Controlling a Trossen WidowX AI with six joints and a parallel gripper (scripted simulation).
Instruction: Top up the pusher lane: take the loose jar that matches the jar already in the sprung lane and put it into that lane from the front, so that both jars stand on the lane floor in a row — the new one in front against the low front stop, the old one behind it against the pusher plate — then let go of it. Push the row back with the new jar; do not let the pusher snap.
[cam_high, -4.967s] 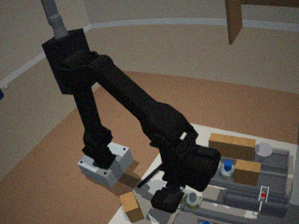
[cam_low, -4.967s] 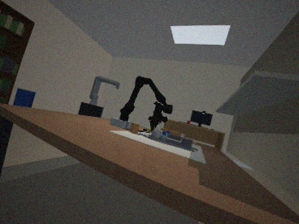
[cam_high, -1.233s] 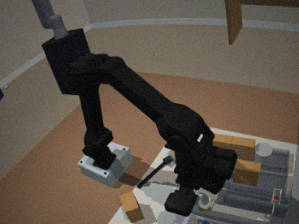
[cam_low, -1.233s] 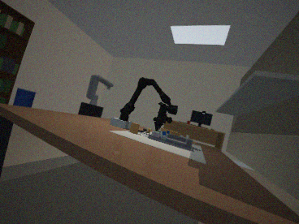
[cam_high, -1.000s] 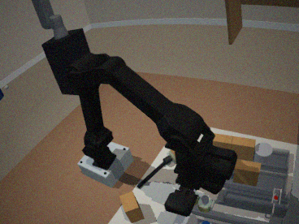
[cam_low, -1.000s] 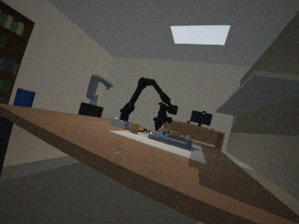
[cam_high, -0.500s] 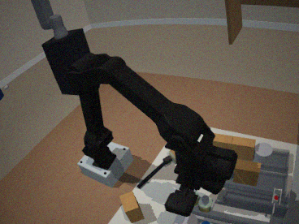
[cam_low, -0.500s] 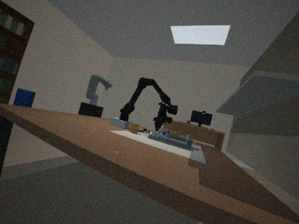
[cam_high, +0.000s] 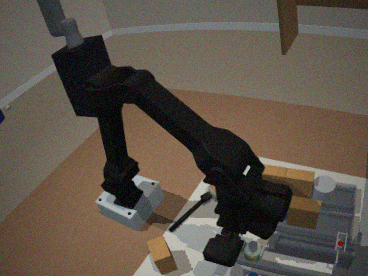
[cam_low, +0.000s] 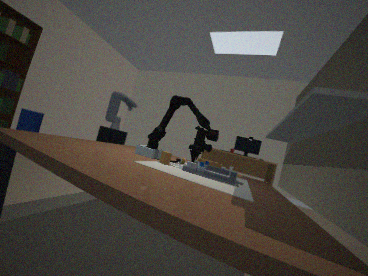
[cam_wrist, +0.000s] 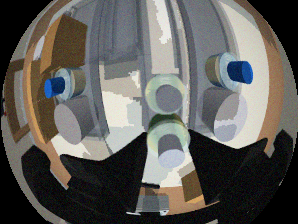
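Now: gripper tip 16 cm past the tan box, 7 cm to the left of it and 1 cm above it. The rest, counted from my gripper tip: red marker (23 cm ahead, 3 cm to the left, 2 cm above); black tool (16 cm behind, 8 cm to the left, 4 cm below).
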